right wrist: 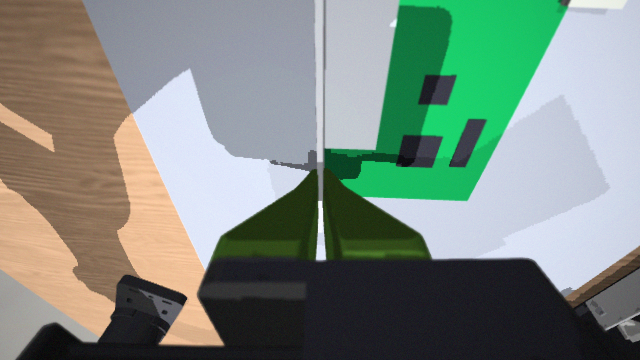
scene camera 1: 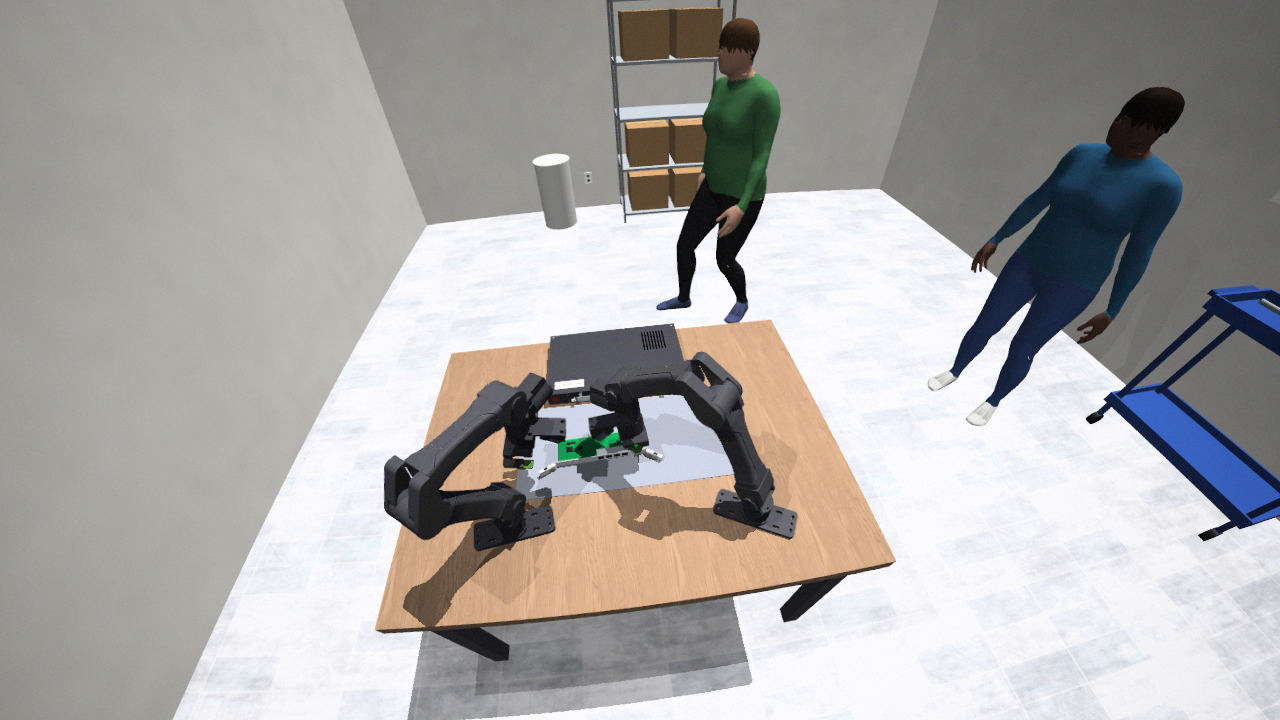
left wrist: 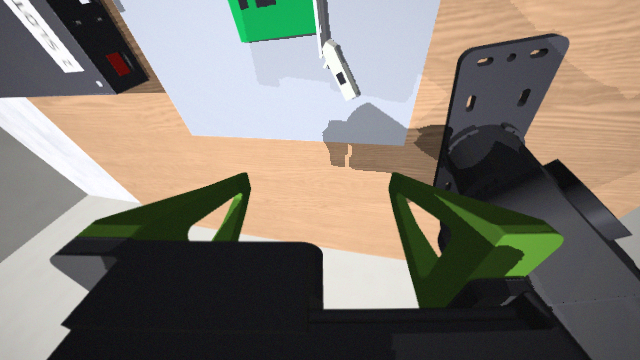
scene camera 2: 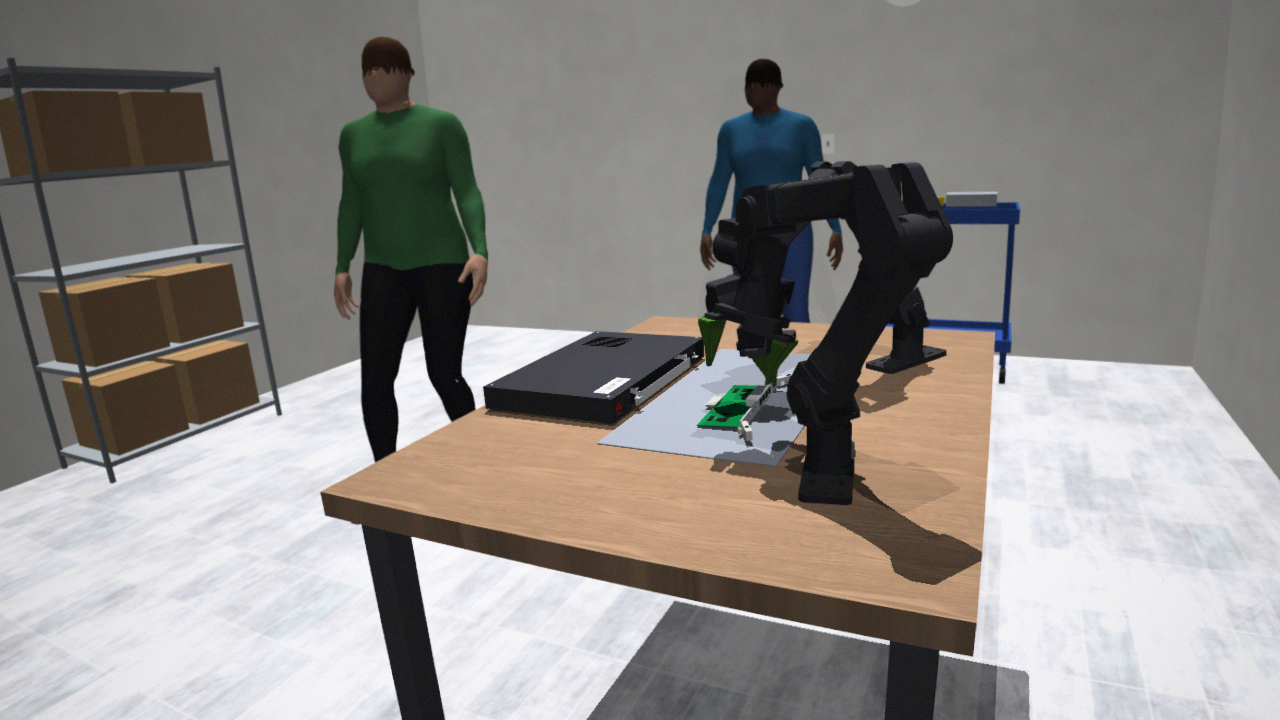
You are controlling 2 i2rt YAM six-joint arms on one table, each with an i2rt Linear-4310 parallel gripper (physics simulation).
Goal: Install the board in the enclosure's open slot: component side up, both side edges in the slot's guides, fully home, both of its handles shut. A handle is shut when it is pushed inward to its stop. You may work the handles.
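Frame: origin at the left arm's base, x ahead, y left, z up, level; metres.
Where they show: left gripper, fingertip midpoint: (scene camera 1: 524, 450) (left wrist: 319, 180) (scene camera 2: 737, 375); right gripper, fingertip midpoint: (right wrist: 320, 179) (scene camera 1: 637, 452) (scene camera 2: 773, 386); left arm's base, link origin: (scene camera 1: 514, 528) (left wrist: 475, 145) (scene camera 2: 828, 472); right arm's base, link origin: (right wrist: 147, 311) (scene camera 1: 754, 513) (scene camera 2: 907, 360).
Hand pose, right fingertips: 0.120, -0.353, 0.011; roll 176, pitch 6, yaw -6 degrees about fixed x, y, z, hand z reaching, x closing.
Observation:
Things, the pixels of their top centre, and the offset from my right fingertips, as dx, dy, dz. "pt": a spot on its surface instead. Level surfaces: height alone.
- green board, surface spot: (scene camera 1: 582, 447) pt +0.063, +0.144, -0.004
- grey mat, surface height: dz -0.009
- black enclosure, top centre: (scene camera 2: 605, 359) (scene camera 1: 615, 357) +0.342, -0.022, +0.039
- white handle, top centre: (left wrist: 344, 85) (scene camera 2: 747, 427) +0.010, +0.258, +0.014
- enclosure's front face, surface spot: (scene camera 2: 645, 380) pt +0.261, -0.026, -0.004
The green board (scene camera 1: 582, 447) is over the grey mat (scene camera 1: 666, 439) in front of the black enclosure (scene camera 1: 613, 352), component side up, with dark chips showing in the right wrist view (right wrist: 447, 111). Its thin grey front panel (right wrist: 318, 89) runs straight between my right gripper's fingertips (right wrist: 318, 178), which are shut on it. A white handle (left wrist: 341, 69) at the board's end stands swung outward. My left gripper (left wrist: 319, 180) is open and empty, held above the table's left edge, apart from the board (left wrist: 271, 20). The enclosure's front face (scene camera 2: 645, 380) faces the mat.
A person in green (scene camera 1: 729, 170) stands just behind the table near the enclosure. A person in blue (scene camera 1: 1065, 242) stands to the right. A blue cart (scene camera 1: 1207, 412), a shelf with boxes (scene camera 1: 662, 107) and a grey bin (scene camera 1: 555, 189) stand farther off.

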